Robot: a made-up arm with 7 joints. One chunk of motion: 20 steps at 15 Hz.
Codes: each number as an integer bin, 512 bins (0 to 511) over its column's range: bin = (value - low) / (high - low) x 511, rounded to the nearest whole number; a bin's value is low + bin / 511 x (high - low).
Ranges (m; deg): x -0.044..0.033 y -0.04..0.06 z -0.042..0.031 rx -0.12..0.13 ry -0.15..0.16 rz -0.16..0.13
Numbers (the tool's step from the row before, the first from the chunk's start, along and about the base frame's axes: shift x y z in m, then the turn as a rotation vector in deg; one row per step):
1: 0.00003 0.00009 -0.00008 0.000 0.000 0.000
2: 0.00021 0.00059 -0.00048 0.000 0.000 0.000
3: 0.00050 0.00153 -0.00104 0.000 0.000 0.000
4: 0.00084 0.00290 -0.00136 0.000 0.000 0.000
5: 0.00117 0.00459 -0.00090 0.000 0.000 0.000
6: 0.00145 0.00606 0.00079 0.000 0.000 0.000
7: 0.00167 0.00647 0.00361 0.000 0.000 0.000
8: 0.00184 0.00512 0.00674 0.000 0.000 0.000
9: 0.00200 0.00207 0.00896 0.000 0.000 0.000
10: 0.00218 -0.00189 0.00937 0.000 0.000 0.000
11: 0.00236 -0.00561 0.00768 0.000 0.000 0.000
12: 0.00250 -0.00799 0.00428 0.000 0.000 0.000
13: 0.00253 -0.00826 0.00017 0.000 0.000 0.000
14: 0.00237 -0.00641 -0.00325 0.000 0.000 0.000
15: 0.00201 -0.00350 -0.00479 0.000 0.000 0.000
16: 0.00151 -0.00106 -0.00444 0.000 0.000 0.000
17: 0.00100 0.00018 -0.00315 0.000 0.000 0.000
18: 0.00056 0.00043 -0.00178 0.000 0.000 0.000
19: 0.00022 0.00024 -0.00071 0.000 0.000 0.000
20: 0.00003 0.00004 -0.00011 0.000 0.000 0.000
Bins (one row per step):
1: 292 205 293 245 247 282
2: 293 207 291 245 247 282
3: 295 212 287 245 247 282
4: 298 219 284 245 247 282
5: 300 228 288 245 247 282
6: 302 235 300 245 247 282
7: 303 237 319 245 247 282
8: 304 231 341 245 247 282
9: 305 215 357 245 247 282
10: 306 195 360 245 247 282
11: 308 176 348 245 247 282
12: 309 164 324 245 247 282
13: 309 162 295 245 247 282
14: 308 172 271 245 247 282
15: 305 187 260 245 247 282
16: 302 199 263 245 247 282
17: 299 205 272 245 247 282
18: 296 207 282 245 247 282
19: 293 206 289 245 247 282
20: 292 205 293 245 247 282

